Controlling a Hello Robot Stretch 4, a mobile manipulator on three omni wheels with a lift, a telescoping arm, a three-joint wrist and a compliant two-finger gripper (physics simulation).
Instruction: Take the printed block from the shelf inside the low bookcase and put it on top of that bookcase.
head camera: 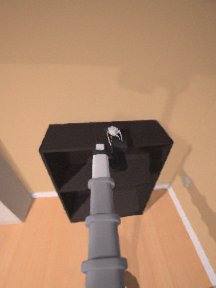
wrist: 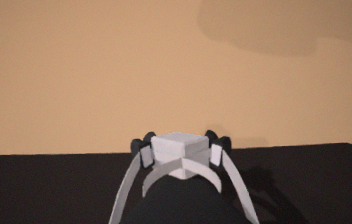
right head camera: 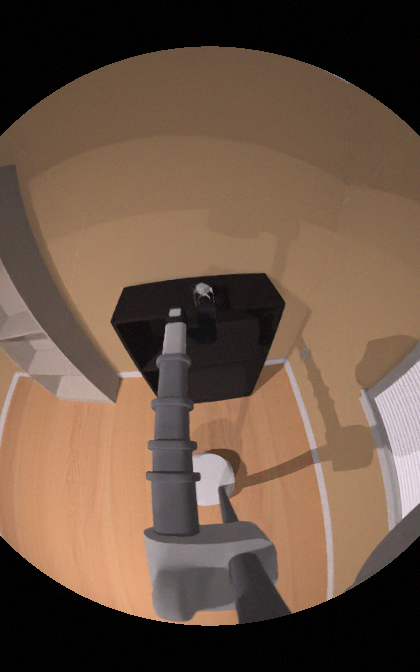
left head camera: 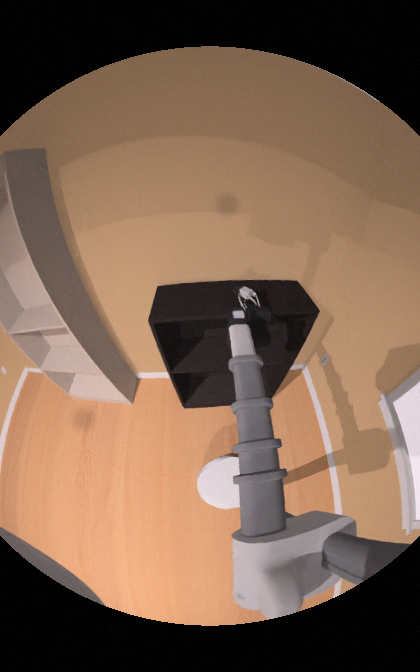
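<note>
The printed block is small and pale grey-white. My gripper is shut on it, with one dark fingertip pad on each side in the wrist view. The low black bookcase stands against the wall. The gripper and block are over its top board, right of the middle in the head camera view. I cannot tell whether the block touches the board. The arm hides part of the shelves below.
A tall grey shelf unit stands to the left. A white round object is on the floor in front of the bookcase, partly behind the arm. A tan wall rises behind the bookcase, and another wall is on the right.
</note>
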